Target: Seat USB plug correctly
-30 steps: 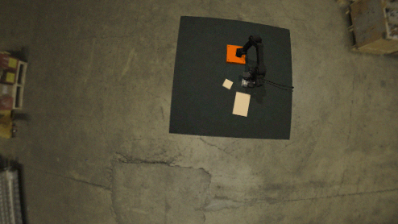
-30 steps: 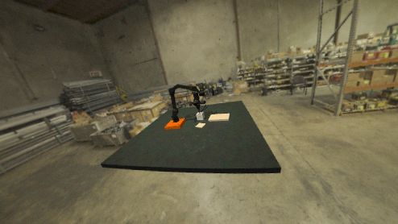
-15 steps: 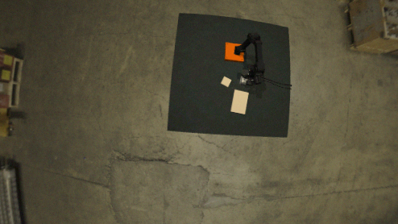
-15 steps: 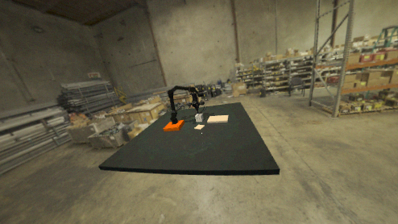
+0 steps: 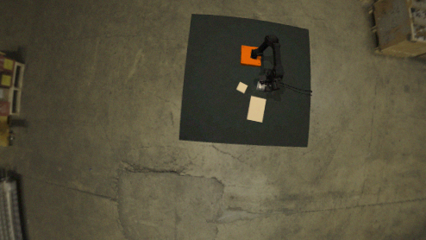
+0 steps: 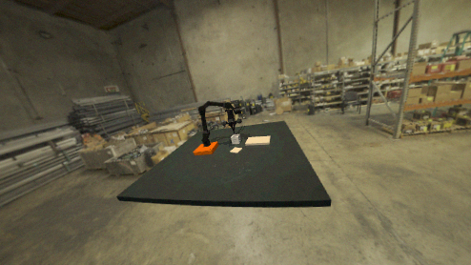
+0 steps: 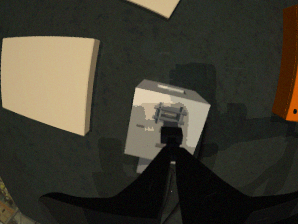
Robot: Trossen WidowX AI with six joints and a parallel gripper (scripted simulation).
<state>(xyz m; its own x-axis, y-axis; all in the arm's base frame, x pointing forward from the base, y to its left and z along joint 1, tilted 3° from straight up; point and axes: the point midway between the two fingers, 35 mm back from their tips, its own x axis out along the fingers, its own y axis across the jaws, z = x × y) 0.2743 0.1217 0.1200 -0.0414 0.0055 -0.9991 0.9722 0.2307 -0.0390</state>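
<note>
My gripper tip is now 2 cm above the USB plug. Also, from my gripper tip: tan square: 6 cm ahead, 16 cm to the right, 13 cm below; then long tan block: 23 cm ahead, 2 cm to the left, 12 cm below.
</note>
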